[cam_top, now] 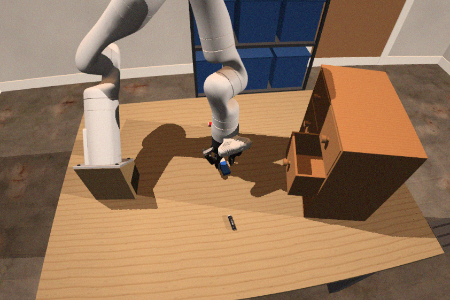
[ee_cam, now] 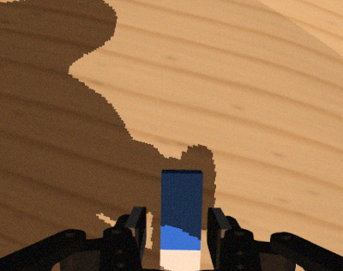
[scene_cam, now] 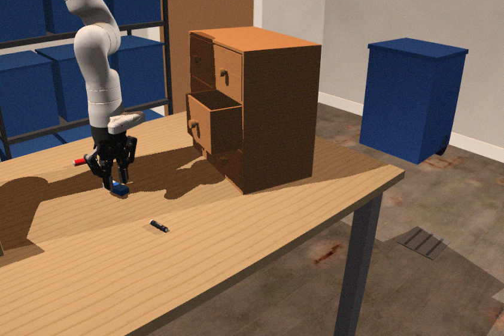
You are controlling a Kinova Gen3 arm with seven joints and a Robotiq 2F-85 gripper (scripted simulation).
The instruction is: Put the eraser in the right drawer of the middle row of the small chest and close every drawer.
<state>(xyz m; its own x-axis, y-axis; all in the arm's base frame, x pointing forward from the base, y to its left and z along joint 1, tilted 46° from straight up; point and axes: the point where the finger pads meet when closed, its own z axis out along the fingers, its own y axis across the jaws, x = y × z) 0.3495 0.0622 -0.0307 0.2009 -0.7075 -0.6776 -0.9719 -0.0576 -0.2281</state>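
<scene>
Now: the eraser 1 cm to the left of my hand and 2 cm below it. The rest, counted from my hand: small black cylinder: 1 cm behind, 19 cm to the right, 2 cm below; then red cylinder: 19 cm to the left, 2 cm below.
</scene>
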